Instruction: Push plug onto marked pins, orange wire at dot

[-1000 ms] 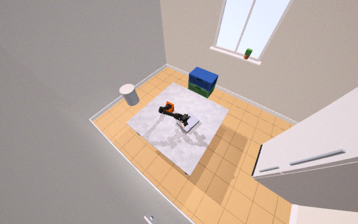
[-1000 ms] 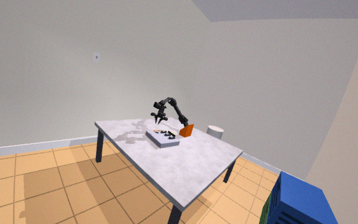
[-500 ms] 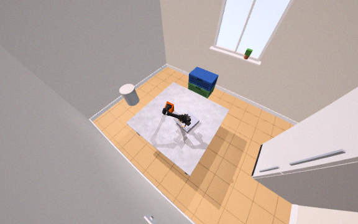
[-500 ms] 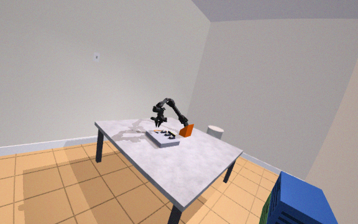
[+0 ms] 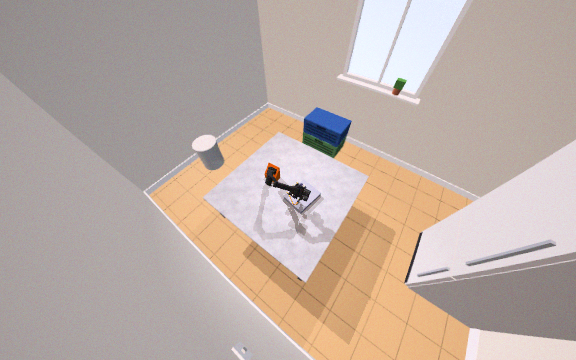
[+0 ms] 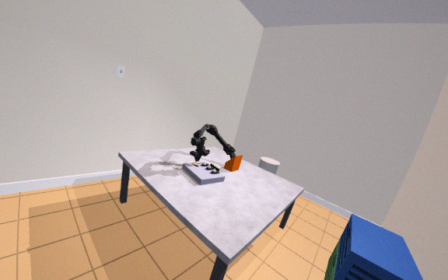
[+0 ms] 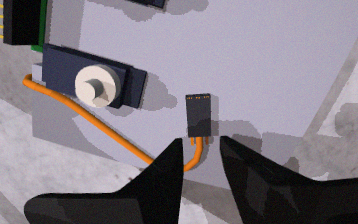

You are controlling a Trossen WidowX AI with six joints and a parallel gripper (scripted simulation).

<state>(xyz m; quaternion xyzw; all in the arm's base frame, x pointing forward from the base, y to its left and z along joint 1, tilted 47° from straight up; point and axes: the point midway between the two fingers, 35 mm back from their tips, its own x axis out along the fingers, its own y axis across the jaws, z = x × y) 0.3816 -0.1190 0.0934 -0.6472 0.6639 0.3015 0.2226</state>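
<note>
My gripper tip is 12 cm to the right of the green band, 11 cm past it and 1 cm above it. Round my gripper tip: holder: 8 cm to the left, 6 cm below, 4 cm ahead; green board: 12 cm to the left, 11 cm behind, 4 cm below.
</note>
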